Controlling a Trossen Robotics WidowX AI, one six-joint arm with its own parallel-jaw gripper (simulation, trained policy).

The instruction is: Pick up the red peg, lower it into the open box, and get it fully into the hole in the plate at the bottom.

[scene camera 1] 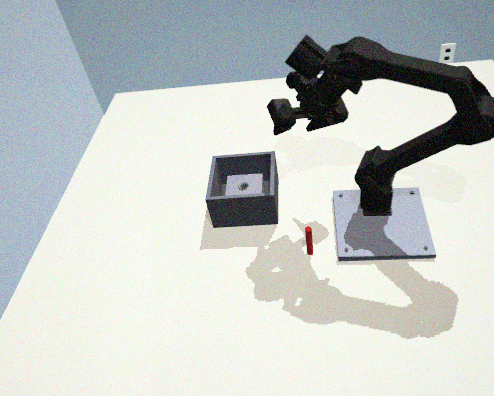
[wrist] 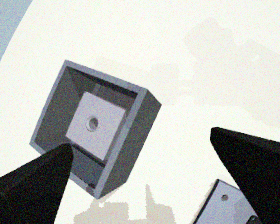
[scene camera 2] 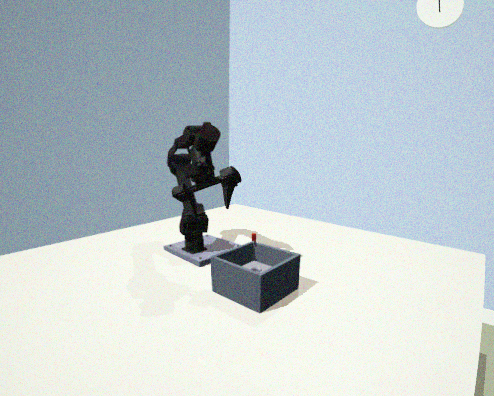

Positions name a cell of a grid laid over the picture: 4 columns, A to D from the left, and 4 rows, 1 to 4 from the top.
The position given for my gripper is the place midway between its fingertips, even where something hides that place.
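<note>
My gripper (scene camera 1: C2) is there, and with it I see a pale plate (scene camera 1: B2). The wrist view gives me both again, the plate (wrist: B3) and the gripper (wrist: C3). In scene camera 2 I can also see my gripper (scene camera 2: B3).
</note>
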